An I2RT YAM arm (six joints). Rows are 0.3 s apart.
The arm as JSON. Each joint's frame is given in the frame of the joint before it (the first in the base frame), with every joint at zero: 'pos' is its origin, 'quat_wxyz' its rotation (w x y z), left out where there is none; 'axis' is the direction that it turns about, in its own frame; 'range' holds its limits. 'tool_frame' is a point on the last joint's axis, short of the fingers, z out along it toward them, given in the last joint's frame.
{
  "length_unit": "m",
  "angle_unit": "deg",
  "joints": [
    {
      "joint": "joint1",
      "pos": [
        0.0,
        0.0,
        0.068
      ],
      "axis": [
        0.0,
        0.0,
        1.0
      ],
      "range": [
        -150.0,
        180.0
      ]
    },
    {
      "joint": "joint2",
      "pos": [
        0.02,
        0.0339,
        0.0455
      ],
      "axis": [
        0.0,
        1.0,
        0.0
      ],
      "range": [
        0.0,
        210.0
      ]
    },
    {
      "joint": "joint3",
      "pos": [
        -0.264,
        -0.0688,
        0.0
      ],
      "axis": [
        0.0,
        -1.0,
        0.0
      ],
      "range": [
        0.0,
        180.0
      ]
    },
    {
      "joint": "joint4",
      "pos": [
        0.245,
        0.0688,
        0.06
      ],
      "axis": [
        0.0,
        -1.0,
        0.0
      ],
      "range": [
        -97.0,
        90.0
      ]
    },
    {
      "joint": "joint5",
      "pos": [
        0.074,
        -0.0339,
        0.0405
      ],
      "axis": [
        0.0,
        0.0,
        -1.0
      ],
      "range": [
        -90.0,
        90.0
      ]
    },
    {
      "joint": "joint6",
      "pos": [
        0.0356,
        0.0,
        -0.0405
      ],
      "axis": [
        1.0,
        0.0,
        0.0
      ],
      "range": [
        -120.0,
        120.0
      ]
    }
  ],
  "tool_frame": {
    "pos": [
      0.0,
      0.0,
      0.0
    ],
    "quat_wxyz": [
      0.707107,
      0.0,
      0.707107,
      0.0
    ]
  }
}
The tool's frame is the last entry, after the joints.
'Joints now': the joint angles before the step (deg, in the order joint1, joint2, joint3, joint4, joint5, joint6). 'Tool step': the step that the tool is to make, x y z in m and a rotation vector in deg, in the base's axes. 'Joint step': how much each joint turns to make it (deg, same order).
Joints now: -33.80 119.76 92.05 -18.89 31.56 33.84
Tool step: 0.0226 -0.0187 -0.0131 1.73 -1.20 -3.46
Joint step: -0.31 7.91 10.19 -4.58 0.56 4.41
